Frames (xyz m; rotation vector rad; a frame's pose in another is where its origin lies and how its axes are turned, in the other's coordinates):
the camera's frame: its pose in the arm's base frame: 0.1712 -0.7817 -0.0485 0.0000 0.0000 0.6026
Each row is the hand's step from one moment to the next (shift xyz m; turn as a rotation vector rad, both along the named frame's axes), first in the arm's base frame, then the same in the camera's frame.
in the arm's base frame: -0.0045 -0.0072 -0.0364 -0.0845 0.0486 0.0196
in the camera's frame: -0.0078 -0.0034 -0.0364 -0.0421 0.0879 0.0196
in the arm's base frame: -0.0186 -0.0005 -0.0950 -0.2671 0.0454 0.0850
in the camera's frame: -0.0156 0.0101 -0.0950 -0.1943 0.1888 0.0850
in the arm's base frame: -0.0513 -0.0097 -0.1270 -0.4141 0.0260 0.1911
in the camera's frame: -0.0478 0.0211 -0.1270 -0.3264 0.2561 0.1911
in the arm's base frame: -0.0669 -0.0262 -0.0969 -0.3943 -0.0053 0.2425
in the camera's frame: -0.0700 0.0163 -0.0969 -0.3279 0.2191 0.2425
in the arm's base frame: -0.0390 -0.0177 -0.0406 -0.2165 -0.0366 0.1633
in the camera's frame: -0.0422 0.0075 -0.0406 -0.1991 0.0926 0.1633
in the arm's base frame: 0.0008 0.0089 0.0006 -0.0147 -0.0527 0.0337
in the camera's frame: 0.0057 0.0069 0.0006 -0.0420 -0.0351 0.0337
